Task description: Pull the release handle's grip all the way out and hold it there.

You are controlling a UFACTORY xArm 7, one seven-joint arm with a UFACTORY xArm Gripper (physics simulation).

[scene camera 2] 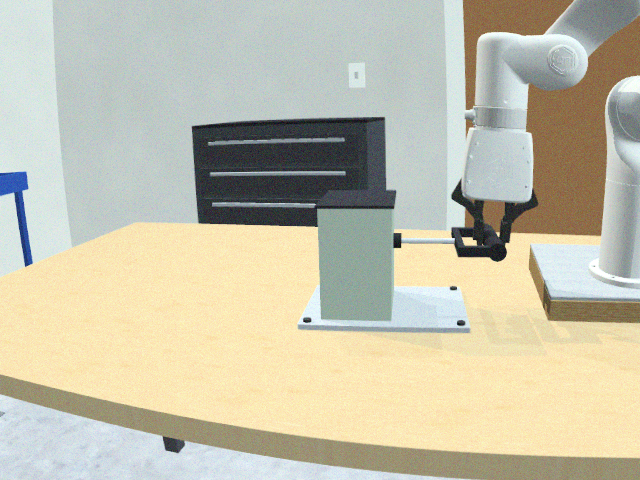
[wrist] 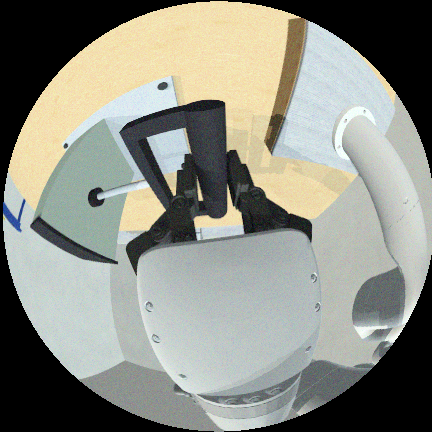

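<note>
The release handle's grip (scene camera 2: 497, 251) (wrist: 210, 155) is a black round bar on a black open frame. A pale rod (scene camera 2: 428, 240) (wrist: 121, 189) runs level from the frame to a black collar on the side of a grey-green box (scene camera 2: 356, 263) (wrist: 85, 185) with a dark top. A long stretch of the rod shows between collar and frame. My gripper (scene camera 2: 493, 237) (wrist: 210, 163) points down from above and is shut on the grip, one finger on each side of the bar; the left finger passes inside the frame.
The box stands on a light bolted plate (scene camera 2: 429, 322) (wrist: 145, 100) on the wooden table (scene camera 2: 206, 330). The robot's grey mounting base (scene camera 2: 568, 276) (wrist: 325, 90) is to the right of the handle. A black drawer cabinet (scene camera 2: 279, 155) stands behind the table, and a blue frame (scene camera 2: 12, 183) at the far left.
</note>
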